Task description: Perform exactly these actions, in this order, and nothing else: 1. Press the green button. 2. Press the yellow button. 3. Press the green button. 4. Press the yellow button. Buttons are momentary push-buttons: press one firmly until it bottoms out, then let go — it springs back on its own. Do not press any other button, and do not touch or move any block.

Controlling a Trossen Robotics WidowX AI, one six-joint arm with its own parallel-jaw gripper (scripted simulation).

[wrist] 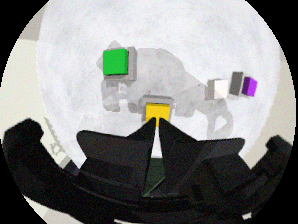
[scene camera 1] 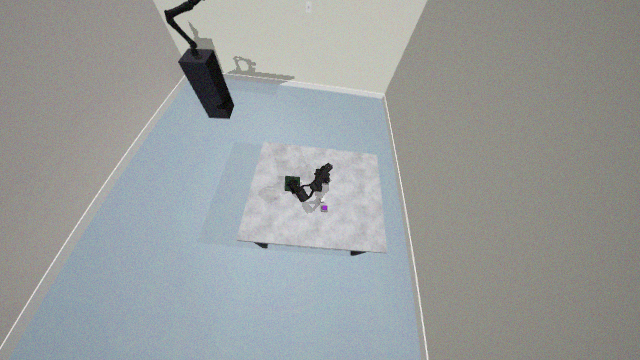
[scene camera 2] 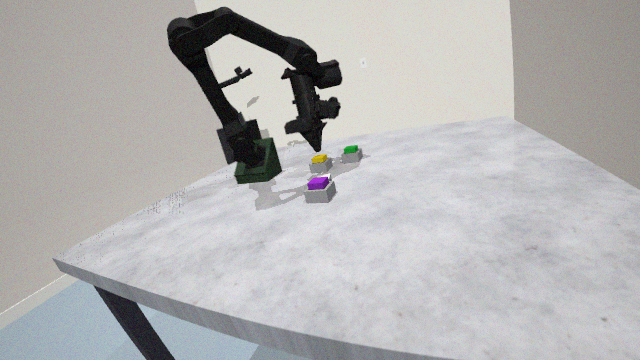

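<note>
Shut, and holding nothing: that is how my gripper (scene camera 2: 318, 151) is. The wrist view shows my gripper too (wrist: 157, 120).
</note>
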